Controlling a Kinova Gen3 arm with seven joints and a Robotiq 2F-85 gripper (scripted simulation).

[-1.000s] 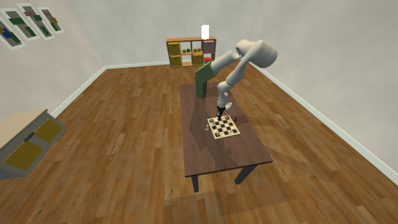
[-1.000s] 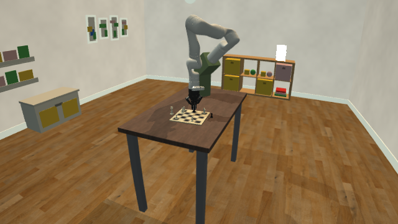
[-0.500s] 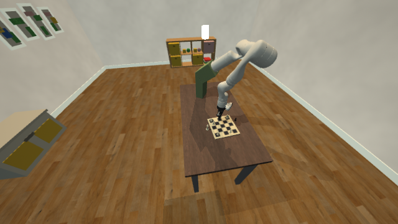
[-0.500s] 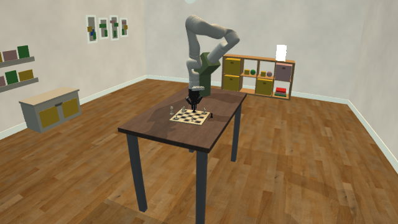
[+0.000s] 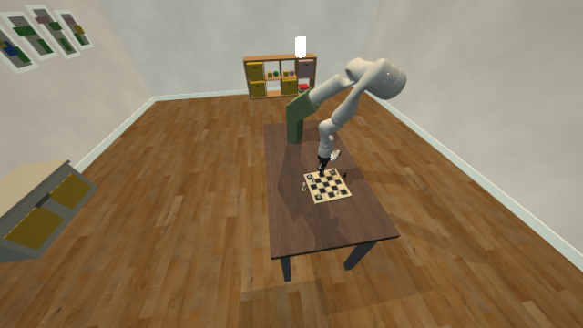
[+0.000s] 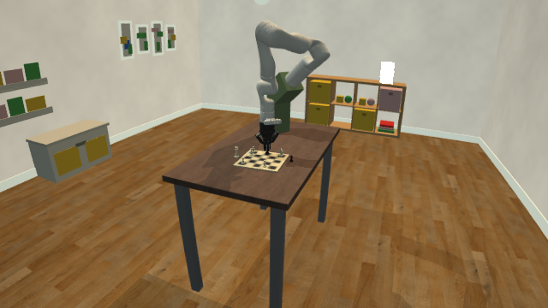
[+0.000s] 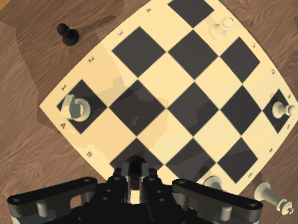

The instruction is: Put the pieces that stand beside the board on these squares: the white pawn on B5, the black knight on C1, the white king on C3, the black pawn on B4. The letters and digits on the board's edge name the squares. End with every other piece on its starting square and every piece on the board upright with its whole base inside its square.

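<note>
The black knight is 20 mm below my hand. The rest, counted from my hand: black pawn 20 mm ahead, 150 mm to the left, 30 mm below; then chessboard 80 mm ahead, 10 mm to the left, 40 mm below; then white king 100 mm ahead, 120 mm to the right, 10 mm below.
</note>
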